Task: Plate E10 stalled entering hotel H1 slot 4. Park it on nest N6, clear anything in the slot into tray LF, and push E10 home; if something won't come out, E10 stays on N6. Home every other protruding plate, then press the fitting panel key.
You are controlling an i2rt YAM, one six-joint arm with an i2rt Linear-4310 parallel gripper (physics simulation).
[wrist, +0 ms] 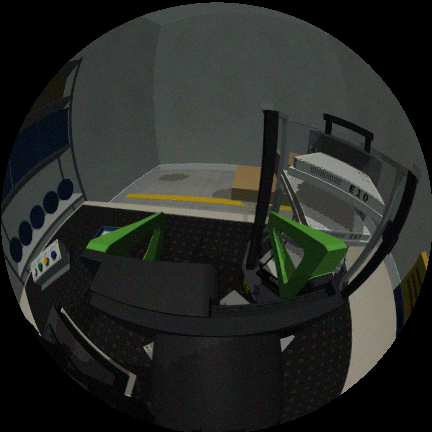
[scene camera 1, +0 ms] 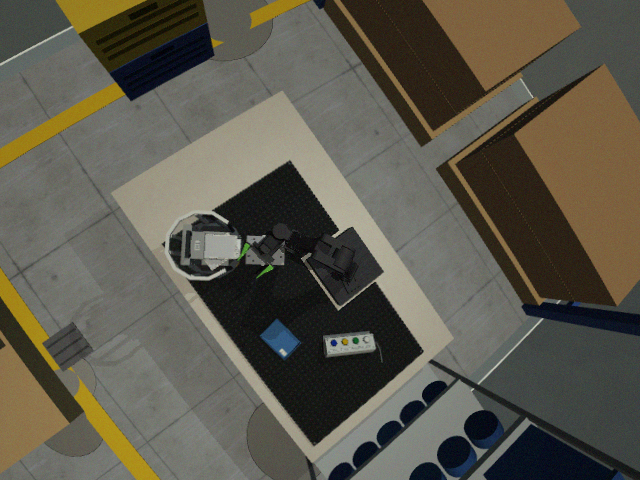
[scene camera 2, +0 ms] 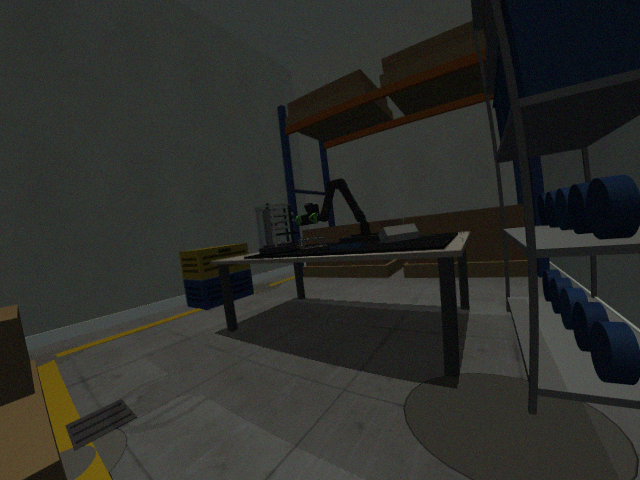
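Seen in the pictures: gripper, fingertip midpoint: (wrist: 216, 217) (scene camera 1: 246, 269) (scene camera 2: 302, 219); arm's base at its link origin: (scene camera 2: 365, 235).
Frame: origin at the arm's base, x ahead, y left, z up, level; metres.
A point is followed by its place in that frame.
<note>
Plate E10 (wrist: 357, 192) {x 0.353, y -0.319, z 0.200 m} (scene camera 1: 222, 245) {x 0.400, y -0.334, z 0.204 m} is white and sticks out of the upper part of hotel H1 (wrist: 270, 165) {x 0.423, y -0.257, z 0.182 m} (scene camera 1: 199, 279) {x 0.516, y -0.263, z 0.252 m} (scene camera 2: 267, 227) {x 0.561, y -0.316, z 0.123 m}. Plate E07 (wrist: 350, 235) {x 0.361, y -0.340, z 0.159 m} shows below it in the wrist view. My gripper (scene camera 1: 253, 261) {x 0.368, y -0.216, z 0.147 m} (scene camera 2: 306, 218) {x 0.368, y -0.216, z 0.147 m} (wrist: 216, 217) {x 0.368, y -0.216, z 0.147 m} is open and empty, raised in front of the hotel. In the wrist view, E10 lies to the right of and above the right finger. The grey nest plate (scene camera 1: 279, 259) {x 0.234, y -0.189, z 0.022 m} lies below the gripper, partly hidden by the arm. A blue tray (scene camera 1: 276, 333) {x 0.398, y 0.093, z -0.035 m} and the key panel (scene camera 1: 349, 351) {x 0.162, y 0.307, z 0.045 m} (wrist: 55, 270) {x 0.165, y 0.261, z -0.023 m} (scene camera 2: 399, 232) {x 0.182, y 0.322, z 0.008 m} also show.
The arm's base (scene camera 1: 361, 263) {x -0.086, y 0.007, z 0.001 m} stands beside the nest plate. The hotel's dark post rises close to the right finger, and a dark handle (wrist: 350, 125) {x 0.486, y -0.384, z 0.265 m} tops the hotel. The black mat (scene camera 1: 310, 397) {x 0.407, y 0.424, z -0.037 m} lies on the pale table (scene camera 1: 258, 129) {x 0.031, y -0.767, z -0.050 m}. A rack with blue rolls (wrist: 37, 217) stands beyond the table.
</note>
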